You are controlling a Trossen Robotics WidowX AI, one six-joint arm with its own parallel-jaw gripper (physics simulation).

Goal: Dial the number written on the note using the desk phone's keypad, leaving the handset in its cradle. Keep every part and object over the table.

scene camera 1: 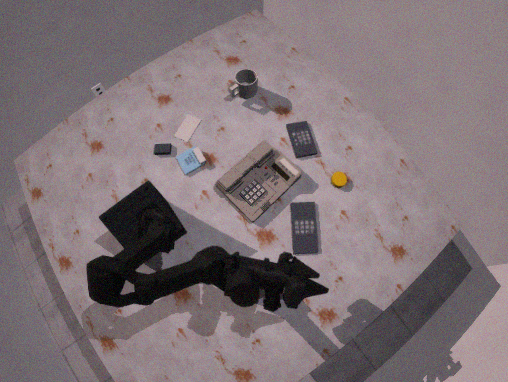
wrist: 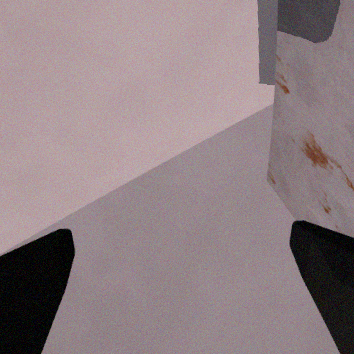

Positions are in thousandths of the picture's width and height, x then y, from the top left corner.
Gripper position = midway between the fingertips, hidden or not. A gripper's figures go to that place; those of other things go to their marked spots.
My gripper (scene camera 1: 637, 742) is 0.73 m from the lens. A beige desk phone (scene camera 1: 546, 454): 0.99 m from the lens.
